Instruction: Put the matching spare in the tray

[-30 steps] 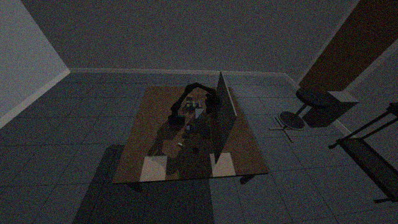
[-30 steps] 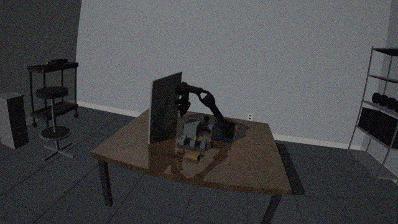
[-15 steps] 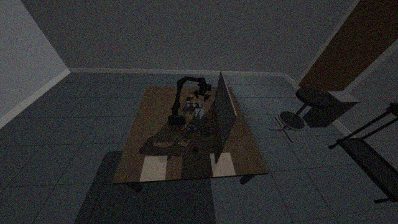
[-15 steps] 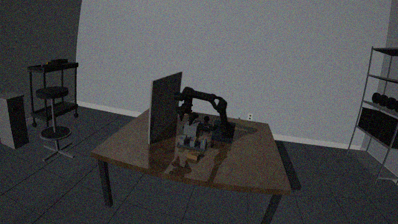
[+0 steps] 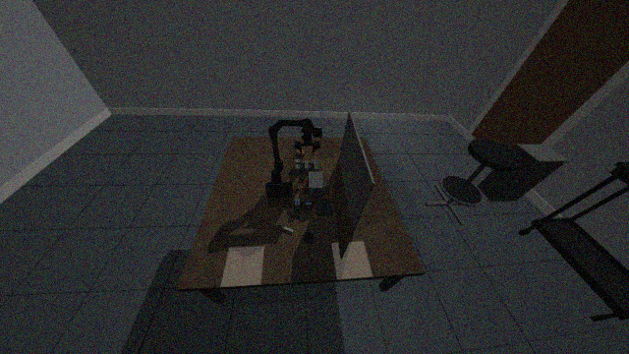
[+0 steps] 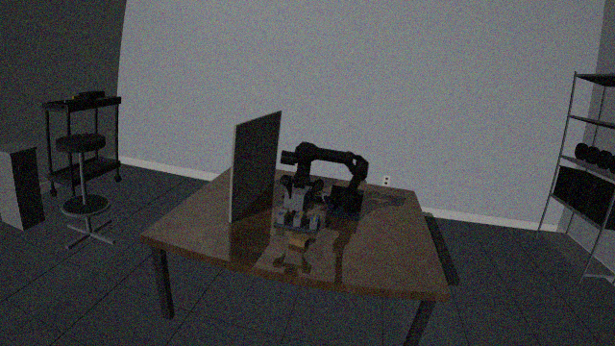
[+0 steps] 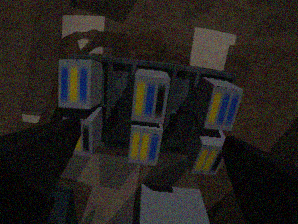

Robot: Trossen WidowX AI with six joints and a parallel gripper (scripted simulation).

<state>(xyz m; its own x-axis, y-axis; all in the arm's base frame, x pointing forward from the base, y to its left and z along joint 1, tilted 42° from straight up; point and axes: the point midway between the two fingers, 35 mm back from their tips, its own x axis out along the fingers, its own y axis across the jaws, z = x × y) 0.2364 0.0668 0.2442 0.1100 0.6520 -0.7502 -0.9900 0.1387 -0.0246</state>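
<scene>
Now: gripper tip 9 cm above the grey spare block and 1 cm to the left of it. Also, from my gripper tip: tan box (16 cm to the left, 12 cm below, 3 cm behind); then white panel (28 cm to the right, 26 cm ahead, 9 cm above).
</scene>
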